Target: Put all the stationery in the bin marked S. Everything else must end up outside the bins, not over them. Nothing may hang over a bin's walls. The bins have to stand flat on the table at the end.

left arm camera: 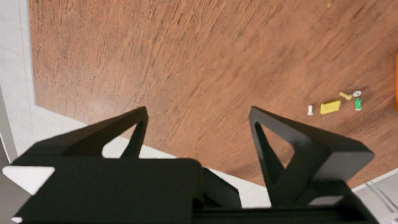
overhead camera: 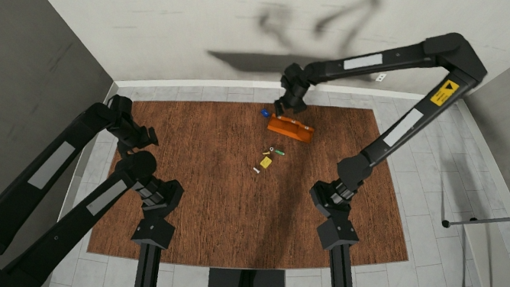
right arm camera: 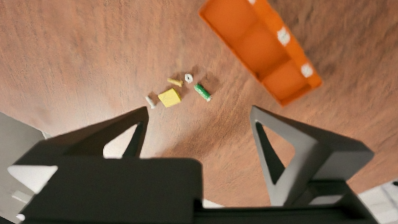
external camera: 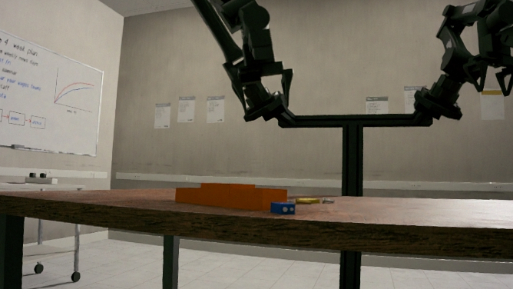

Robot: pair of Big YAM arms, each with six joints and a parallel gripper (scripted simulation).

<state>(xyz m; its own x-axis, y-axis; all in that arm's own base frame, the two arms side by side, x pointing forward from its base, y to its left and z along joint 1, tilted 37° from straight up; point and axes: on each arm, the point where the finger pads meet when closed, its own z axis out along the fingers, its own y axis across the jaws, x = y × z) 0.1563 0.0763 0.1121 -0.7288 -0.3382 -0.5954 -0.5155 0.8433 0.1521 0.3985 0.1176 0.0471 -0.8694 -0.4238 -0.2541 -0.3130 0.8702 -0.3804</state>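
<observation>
Now: right hand 150 mm past the yellow sticky-note pad, 80 mm to the right of it and 220 mm above it. From my right hand the other things lie so: grey nut: 80 mm behind, 50 mm to the left, 220 mm below; then green cylinder: 100 mm behind, 220 mm below; then orange three-compartment bin: 50 mm ahead, 70 mm to the right, 200 mm below.
</observation>
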